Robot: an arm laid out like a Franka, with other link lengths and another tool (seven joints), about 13 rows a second.
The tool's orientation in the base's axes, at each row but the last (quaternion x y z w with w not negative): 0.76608, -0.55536, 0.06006, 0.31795; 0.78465, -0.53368, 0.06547, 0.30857; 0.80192, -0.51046, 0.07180, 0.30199; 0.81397, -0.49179, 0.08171, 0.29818; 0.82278, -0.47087, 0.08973, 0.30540; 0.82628, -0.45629, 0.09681, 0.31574; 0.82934, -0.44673, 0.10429, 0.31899; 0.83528, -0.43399, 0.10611, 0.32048
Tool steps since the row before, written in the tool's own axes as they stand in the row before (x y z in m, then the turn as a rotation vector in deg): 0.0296, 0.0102, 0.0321, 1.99, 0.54, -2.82; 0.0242, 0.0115, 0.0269, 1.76, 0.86, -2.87; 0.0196, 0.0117, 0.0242, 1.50, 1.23, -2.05; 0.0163, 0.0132, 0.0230, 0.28, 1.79, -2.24; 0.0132, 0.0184, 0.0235, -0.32, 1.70, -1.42; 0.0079, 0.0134, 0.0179, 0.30, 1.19, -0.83; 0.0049, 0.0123, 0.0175, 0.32, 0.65, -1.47; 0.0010, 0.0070, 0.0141, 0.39, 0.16, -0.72
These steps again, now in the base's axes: -0.0063, -0.0437, -0.0079, 1.00, -0.15, 3.34; -0.0060, -0.0370, -0.0063, 0.64, -0.02, 3.42; -0.0056, -0.0322, -0.0064, 0.04, -0.38, 2.80; -0.0067, -0.0297, -0.0063, -1.02, 0.45, 2.66; -0.0114, -0.0301, -0.0053, -1.38, 0.43, 1.70; -0.0088, -0.0215, -0.0046, -0.69, -0.16, 1.30; -0.0091, -0.0191, -0.0060, -0.17, 0.44, 1.57; -0.0064, -0.0124, -0.0073, 0.18, 0.13, 0.80
